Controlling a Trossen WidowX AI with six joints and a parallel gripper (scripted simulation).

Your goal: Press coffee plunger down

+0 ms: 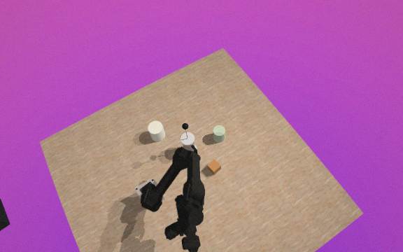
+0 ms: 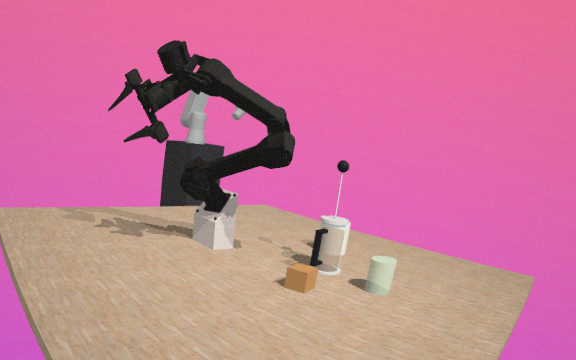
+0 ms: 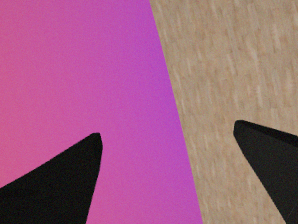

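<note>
The coffee press is 30 cm ahead of my gripper tip, 46 cm to the left of it and 17 cm below it. Also, from my gripper tip: white cylinder 21 cm ahead, 66 cm to the left, 26 cm below.
</note>
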